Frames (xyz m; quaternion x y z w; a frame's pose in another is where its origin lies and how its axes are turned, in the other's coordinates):
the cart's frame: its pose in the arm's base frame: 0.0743 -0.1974 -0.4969 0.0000 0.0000 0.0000 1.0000
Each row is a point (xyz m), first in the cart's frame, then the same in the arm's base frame.
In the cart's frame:
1: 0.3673 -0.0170 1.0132
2: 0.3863 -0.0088 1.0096
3: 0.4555 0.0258 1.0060
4: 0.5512 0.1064 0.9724
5: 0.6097 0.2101 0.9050
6: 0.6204 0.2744 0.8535
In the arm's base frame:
1: 0.4416 -0.2144 0.5163
2: 0.4606 -0.2062 0.5127
3: 0.5298 -0.1716 0.5091
4: 0.6255 -0.0910 0.4755
5: 0.6840 0.0127 0.4081
6: 0.6947 0.0770 0.3566

